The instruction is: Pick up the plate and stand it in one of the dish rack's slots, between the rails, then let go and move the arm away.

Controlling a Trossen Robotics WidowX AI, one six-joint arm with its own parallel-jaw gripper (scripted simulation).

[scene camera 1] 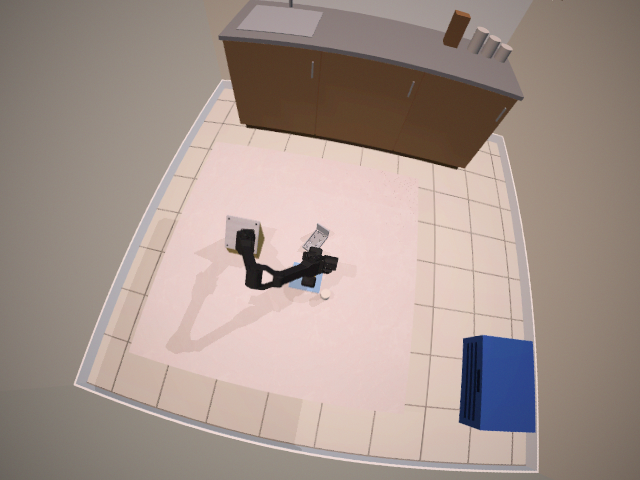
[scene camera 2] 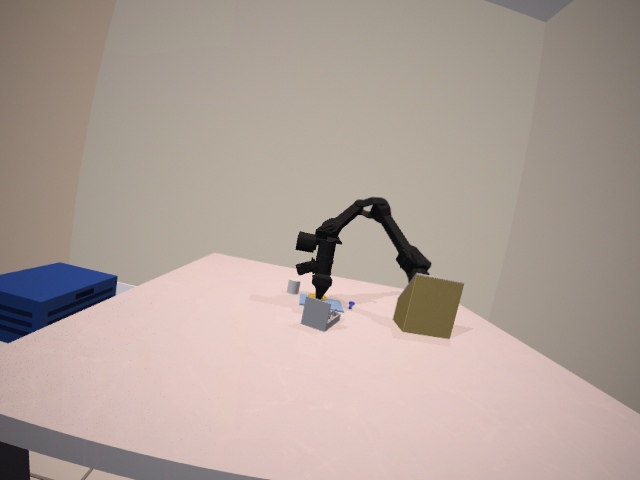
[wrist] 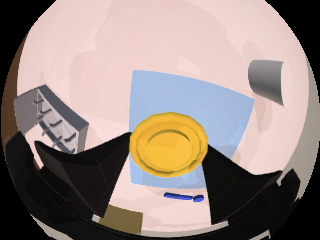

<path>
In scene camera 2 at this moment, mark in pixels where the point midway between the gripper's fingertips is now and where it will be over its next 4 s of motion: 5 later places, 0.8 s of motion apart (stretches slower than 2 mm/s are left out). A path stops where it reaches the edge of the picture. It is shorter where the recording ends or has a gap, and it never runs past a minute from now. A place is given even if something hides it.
The gripper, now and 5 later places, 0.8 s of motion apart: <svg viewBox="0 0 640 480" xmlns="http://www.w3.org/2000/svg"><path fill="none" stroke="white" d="M317 299L319 262L342 259L346 276L346 287L341 290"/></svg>
</path>
